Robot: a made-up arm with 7 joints. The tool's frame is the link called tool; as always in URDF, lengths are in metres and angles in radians. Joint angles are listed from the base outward.
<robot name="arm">
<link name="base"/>
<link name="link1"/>
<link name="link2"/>
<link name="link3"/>
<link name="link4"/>
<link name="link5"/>
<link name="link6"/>
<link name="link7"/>
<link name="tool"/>
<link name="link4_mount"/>
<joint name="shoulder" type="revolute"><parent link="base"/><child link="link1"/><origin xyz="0.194 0.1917 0.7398" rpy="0 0 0"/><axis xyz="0 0 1"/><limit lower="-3.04" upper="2.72"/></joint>
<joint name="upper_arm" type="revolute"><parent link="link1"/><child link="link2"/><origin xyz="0.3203 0.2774 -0.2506" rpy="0 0 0"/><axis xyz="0 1 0"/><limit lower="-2.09" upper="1.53"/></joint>
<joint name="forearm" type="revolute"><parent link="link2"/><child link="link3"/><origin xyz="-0.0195 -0.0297 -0.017" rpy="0 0 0"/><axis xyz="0.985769 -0.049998 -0.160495"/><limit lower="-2.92" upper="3.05"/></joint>
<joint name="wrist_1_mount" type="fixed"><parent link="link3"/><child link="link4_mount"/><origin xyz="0.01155 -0.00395 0.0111" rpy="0 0 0"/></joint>
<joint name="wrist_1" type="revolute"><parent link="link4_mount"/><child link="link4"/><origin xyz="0.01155 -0.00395 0.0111" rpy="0 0 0"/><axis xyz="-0.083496 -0.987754 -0.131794"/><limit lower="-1.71" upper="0.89"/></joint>
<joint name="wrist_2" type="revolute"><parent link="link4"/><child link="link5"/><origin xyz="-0.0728 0.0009 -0.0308" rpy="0 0 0"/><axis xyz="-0.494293 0.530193 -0.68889"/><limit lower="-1.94" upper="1.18"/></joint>
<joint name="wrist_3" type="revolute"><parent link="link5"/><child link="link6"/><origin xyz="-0.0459 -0.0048 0.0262" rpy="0 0 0"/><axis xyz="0.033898 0.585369 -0.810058"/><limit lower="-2.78" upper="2.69"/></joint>
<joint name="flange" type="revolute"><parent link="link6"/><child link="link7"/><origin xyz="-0.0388 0.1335 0.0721" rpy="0 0 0"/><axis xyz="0 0 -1"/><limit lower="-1.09" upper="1.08"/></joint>
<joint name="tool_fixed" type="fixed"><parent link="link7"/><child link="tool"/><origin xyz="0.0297 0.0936 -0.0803" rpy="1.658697 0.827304 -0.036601"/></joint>
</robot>
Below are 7 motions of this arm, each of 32 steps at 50 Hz.
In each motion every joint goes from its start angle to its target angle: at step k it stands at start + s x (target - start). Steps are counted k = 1, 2, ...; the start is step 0. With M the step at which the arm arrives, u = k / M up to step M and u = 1 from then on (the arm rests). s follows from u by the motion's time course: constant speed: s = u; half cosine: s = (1 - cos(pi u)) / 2; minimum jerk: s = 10 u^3 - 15 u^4 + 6 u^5.
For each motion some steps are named. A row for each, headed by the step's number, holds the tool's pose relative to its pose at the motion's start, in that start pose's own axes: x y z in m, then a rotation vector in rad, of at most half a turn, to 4 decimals.
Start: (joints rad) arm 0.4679 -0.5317 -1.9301 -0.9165 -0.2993 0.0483 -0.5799
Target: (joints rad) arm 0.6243 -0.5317 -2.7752 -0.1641 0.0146 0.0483 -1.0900
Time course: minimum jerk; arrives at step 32
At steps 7, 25, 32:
7: 0.0230 -0.0114 -0.0025 -0.0471 -0.0699 0.0036
25: 0.2173 -0.1335 0.1424 -0.5871 -0.8587 -0.1908
32: 0.2218 -0.1420 0.1648 -0.6293 -0.9221 -0.2271

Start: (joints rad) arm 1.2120 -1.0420 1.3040 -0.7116 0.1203 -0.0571 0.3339
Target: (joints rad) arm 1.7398 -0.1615 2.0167 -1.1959 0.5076 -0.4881 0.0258
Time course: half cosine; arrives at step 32
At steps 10, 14, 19, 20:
10: -0.0430 0.0128 -0.0244 0.0510 0.1921 -0.2744
14: -0.0714 0.0309 -0.0324 0.1010 0.3697 -0.4717
19: -0.0964 0.0581 -0.0279 0.1879 0.6313 -0.6919
20: -0.0994 0.0628 -0.0253 0.2076 0.6830 -0.7269

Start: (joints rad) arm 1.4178 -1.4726 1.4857 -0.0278 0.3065 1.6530 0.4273
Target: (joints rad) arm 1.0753 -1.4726 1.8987 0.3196 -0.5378 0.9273 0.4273
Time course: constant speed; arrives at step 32
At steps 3, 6, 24, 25, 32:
3: -0.0274 -0.0043 0.0113 -0.0836 0.1415 0.0125
6: -0.0531 -0.0071 0.0268 -0.1621 0.2864 0.0269
24: -0.1415 0.0084 0.1759 -0.5298 1.2102 0.1590
25: -0.1422 0.0108 0.1850 -0.5450 1.2636 0.1688
32: -0.1353 0.0303 0.2441 -0.6359 1.6418 0.2457

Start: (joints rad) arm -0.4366 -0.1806 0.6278 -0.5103 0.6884 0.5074 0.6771
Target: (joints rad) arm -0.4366 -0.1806 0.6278 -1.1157 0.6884 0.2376 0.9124
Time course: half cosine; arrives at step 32
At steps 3, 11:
3: 0.0006 -0.0009 0.0017 -0.0086 -0.0061 0.0049
11: 0.0060 -0.0091 0.0216 -0.1066 -0.0726 0.0595

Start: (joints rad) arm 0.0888 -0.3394 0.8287 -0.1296 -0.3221 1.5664 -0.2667
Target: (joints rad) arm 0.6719 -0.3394 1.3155 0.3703 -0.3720 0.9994 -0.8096
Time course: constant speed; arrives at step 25
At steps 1, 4, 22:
1: -0.0021 -0.0150 0.0004 -0.0471 0.0443 -0.0039
4: -0.0098 -0.0590 0.0058 -0.1812 0.1794 -0.0169
22: -0.0703 -0.2713 0.1336 -0.7314 1.0175 -0.0520

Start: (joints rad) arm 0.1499 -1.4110 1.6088 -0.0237 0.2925 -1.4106 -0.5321
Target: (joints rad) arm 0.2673 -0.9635 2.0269 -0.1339 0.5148 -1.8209 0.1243
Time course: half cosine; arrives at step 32
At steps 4, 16, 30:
4: 0.0065 0.0062 -0.0001 0.0299 -0.0279 0.0074
16: 0.0792 0.0764 0.0168 0.3842 -0.3662 0.1077
30: 0.1377 0.1338 0.0618 0.7396 -0.7216 0.2399

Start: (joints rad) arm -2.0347 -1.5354 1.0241 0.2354 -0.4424 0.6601 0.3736
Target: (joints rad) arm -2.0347 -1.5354 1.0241 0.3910 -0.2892 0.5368 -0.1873
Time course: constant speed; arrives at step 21
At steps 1, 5, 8, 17, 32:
1: -0.0008 -0.0024 -0.0008 -0.0182 0.0191 0.0074
5: -0.0038 -0.0123 -0.0034 -0.0923 0.0936 0.0374
8: -0.0057 -0.0199 -0.0048 -0.1496 0.1475 0.0601
17: -0.0092 -0.0435 -0.0055 -0.3293 0.2984 0.1285
32: -0.0094 -0.0541 -0.0043 -0.4129 0.3602 0.1586

